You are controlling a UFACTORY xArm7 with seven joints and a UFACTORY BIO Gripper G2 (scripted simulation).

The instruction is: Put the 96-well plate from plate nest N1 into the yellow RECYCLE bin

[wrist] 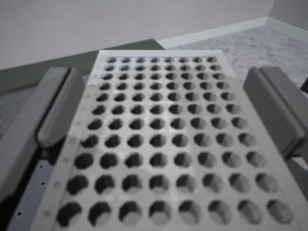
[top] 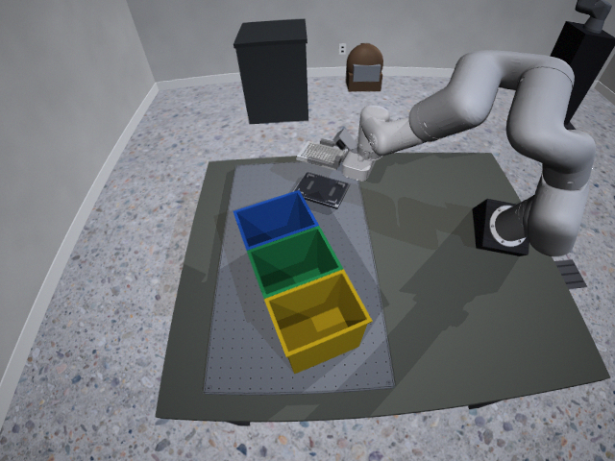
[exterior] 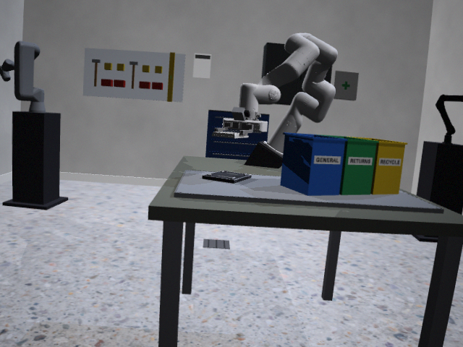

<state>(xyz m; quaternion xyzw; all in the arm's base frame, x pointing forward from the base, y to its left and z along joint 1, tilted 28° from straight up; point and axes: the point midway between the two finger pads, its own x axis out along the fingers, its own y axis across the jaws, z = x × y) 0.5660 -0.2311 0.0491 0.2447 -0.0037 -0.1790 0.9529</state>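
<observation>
Now: hand 10 mm past the yellow recycle bin, 510 mm to the right of it and 80 mm above it. The rest, counted from my hand: black plate nest N1 (160 mm below); blue general bin (100 mm ahead, 280 mm to the left, 80 mm below); white 96-well plate (10 mm below).
</observation>
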